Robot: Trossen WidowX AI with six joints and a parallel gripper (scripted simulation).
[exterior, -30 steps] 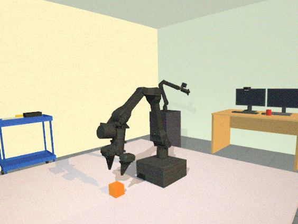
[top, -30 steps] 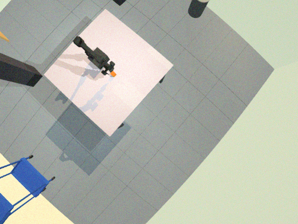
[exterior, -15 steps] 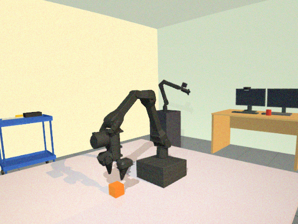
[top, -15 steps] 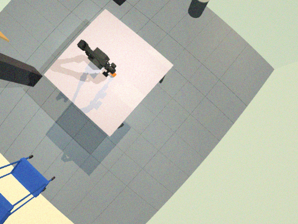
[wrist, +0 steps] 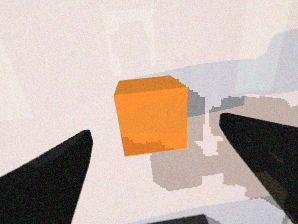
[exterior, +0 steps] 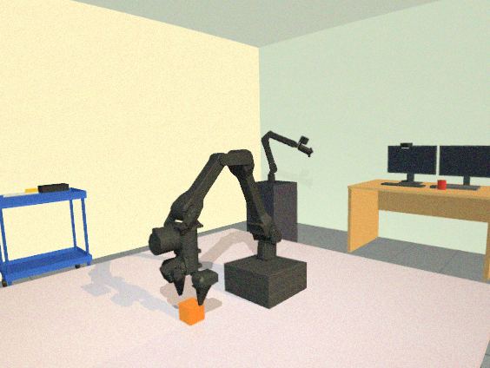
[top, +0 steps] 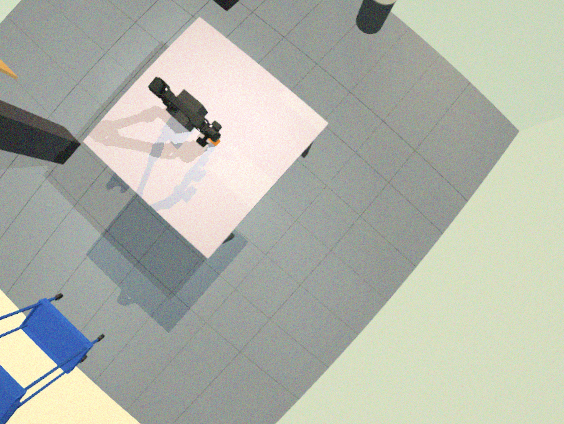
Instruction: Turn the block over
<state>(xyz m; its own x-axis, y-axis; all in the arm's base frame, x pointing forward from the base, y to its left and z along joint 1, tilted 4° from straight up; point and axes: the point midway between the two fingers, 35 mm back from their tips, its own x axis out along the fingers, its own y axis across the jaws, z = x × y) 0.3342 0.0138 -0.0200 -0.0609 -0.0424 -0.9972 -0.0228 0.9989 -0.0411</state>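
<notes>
The orange block is 30 mm below my gripper tip and 10 mm behind it.
</notes>
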